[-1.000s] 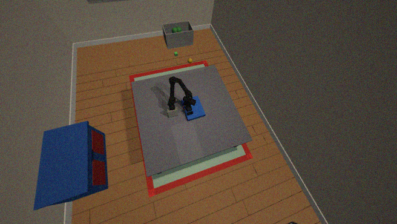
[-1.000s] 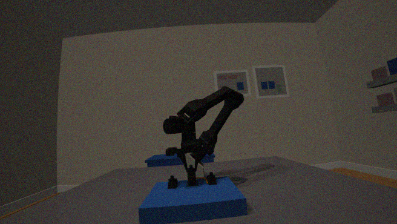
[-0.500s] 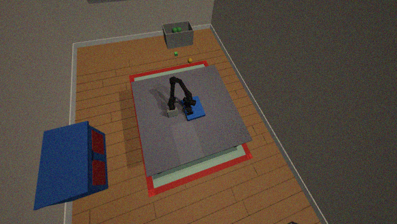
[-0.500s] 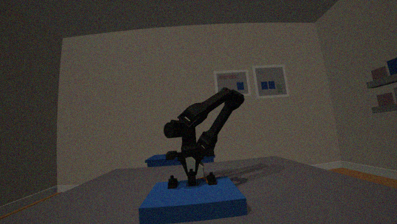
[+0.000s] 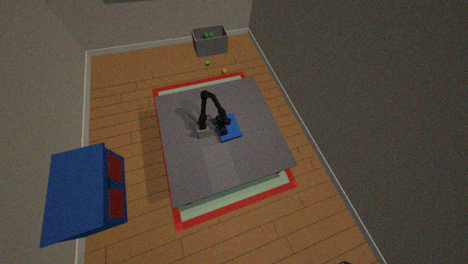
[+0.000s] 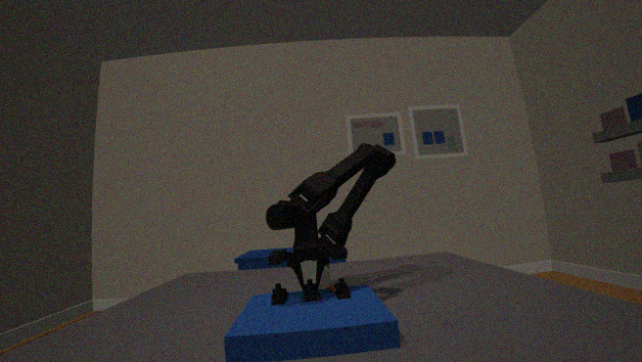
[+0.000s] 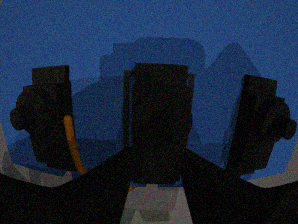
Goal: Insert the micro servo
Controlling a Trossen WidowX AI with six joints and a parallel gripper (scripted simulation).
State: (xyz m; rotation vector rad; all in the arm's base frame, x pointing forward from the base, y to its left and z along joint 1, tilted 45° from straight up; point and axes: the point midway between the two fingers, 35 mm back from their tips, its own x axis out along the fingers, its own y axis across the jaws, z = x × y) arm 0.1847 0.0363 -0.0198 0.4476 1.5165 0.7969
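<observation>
Right now my gripper tip is 12 cm short of the blue robot deck, 4 cm above it and 2 cm to the right of it.
</observation>
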